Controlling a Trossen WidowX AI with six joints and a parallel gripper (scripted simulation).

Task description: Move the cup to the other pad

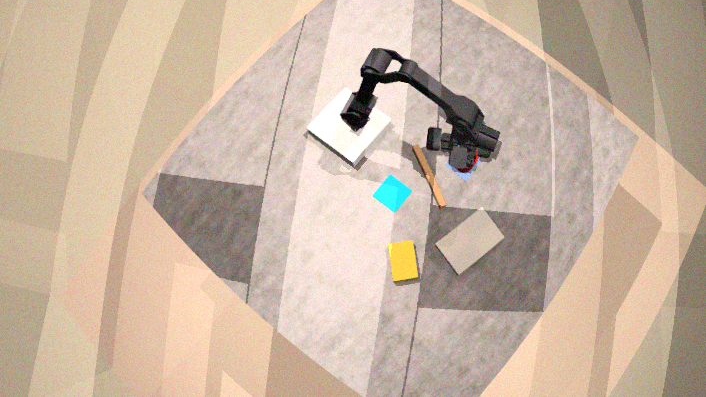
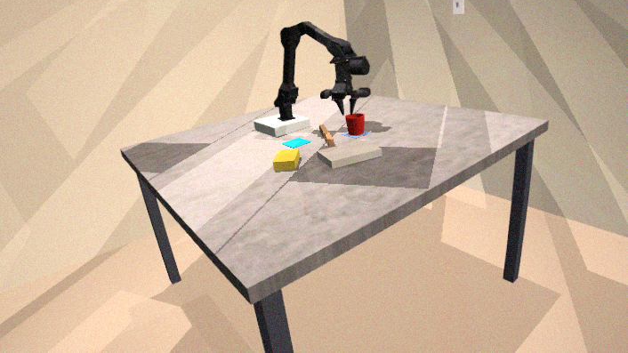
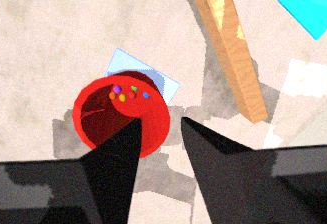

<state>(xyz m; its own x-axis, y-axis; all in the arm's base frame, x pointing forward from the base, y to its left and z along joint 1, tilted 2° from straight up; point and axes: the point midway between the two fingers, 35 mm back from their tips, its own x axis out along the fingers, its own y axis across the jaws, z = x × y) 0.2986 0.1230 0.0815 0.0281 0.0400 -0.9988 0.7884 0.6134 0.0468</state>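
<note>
The red cup lies 2 cm ahead of my gripper tip, 2 cm to the left of it and 4 cm below it. The rest, counted from my gripper tip: wooden stick (2 cm behind, 9 cm to the right, 7 cm below); then cyan pad (6 cm behind, 20 cm to the right, 9 cm below); then light blue pad (2 cm ahead, 2 cm to the left, 9 cm below).
</note>
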